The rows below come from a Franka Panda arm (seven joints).
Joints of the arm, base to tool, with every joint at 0 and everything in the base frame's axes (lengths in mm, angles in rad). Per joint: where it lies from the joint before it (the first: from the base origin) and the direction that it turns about. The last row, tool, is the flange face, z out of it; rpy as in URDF.
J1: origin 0 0 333 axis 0 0 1
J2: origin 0 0 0 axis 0 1 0
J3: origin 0 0 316 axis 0 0 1
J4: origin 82.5 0 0 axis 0 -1 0
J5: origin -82.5 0 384 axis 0 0 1
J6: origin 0 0 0 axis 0 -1 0
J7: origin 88 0 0 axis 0 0 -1
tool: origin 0 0 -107 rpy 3.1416 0 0
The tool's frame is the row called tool.
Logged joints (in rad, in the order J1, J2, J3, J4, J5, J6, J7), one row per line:
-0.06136, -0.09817, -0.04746, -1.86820, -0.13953, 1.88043, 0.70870
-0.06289, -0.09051, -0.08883, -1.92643, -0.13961, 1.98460, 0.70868
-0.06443, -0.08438, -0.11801, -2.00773, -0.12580, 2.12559, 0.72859
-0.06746, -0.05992, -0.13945, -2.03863, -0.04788, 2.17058, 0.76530
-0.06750, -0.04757, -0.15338, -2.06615, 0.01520, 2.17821, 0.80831
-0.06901, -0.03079, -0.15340, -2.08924, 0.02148, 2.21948, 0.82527
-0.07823, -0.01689, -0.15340, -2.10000, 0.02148, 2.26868, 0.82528
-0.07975, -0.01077, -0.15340, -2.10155, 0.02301, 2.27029, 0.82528
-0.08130, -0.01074, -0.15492, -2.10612, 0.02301, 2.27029, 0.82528
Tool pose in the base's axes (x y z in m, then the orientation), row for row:
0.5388, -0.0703, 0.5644, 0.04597, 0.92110, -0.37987, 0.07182
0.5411, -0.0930, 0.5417, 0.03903, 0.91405, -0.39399, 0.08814
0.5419, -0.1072, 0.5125, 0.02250, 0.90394, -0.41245, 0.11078
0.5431, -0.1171, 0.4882, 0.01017, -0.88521, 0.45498, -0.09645
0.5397, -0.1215, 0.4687, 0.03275, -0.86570, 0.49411, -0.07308
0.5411, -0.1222, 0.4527, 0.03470, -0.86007, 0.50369, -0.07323
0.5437, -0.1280, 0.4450, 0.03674, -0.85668, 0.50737, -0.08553
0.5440, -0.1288, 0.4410, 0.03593, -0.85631, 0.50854, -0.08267
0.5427, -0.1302, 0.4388, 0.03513, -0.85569, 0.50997, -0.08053
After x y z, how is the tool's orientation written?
As a quaternion, w x y z.
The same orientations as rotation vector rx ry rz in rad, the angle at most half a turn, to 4 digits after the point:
2.8120, -1.1597, 0.2193
2.8023, -1.2079, 0.2702
2.7998, -1.2775, 0.3431
-2.7631, 1.4202, -0.3011
-2.6644, 1.5207, -0.2249
-2.6439, 1.5484, -0.2251
-2.6302, 1.5577, -0.2626
-2.6303, 1.5621, -0.2539
-2.6297, 1.5673, -0.2475

